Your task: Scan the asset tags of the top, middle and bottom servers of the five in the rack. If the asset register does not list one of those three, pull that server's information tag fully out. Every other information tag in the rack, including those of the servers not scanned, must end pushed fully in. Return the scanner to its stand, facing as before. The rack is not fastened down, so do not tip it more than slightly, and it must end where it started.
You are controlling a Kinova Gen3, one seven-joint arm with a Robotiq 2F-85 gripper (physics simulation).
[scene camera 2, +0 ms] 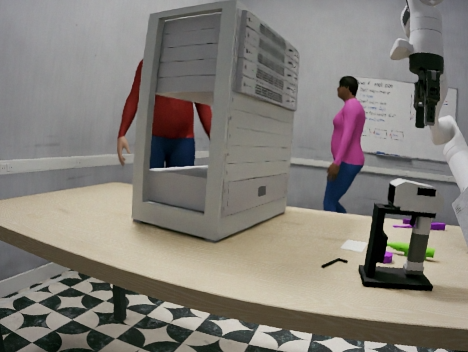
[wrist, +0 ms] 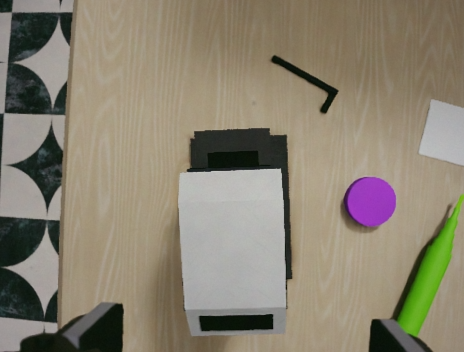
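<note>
The scanner (scene camera 2: 414,196) (wrist: 232,240) has a white head and a grey and white handle. It sits upright in its black stand (scene camera 2: 376,240) (wrist: 287,165) on the table. My gripper (scene camera 2: 425,124) (wrist: 246,332) is open and empty, pointing down high above the scanner, with a gap between them. In the wrist view its fingertips lie either side of the scanner head's lower end. The grey rack (scene camera 2: 222,150) stands upright on the table in the scene view. Five servers (scene camera 2: 269,62) fill its upper front. Asset tags and information tags are too small to tell apart.
A black hex key (scene camera 2: 334,262) (wrist: 305,76), a white card (scene camera 2: 354,245) (wrist: 444,132), a purple disc (scene camera 2: 388,257) (wrist: 370,201) and a green pointed tool (scene camera 2: 422,250) (wrist: 429,277) lie near the stand. Purple items (scene camera 2: 437,226) lie behind it. Two people stand beyond the table.
</note>
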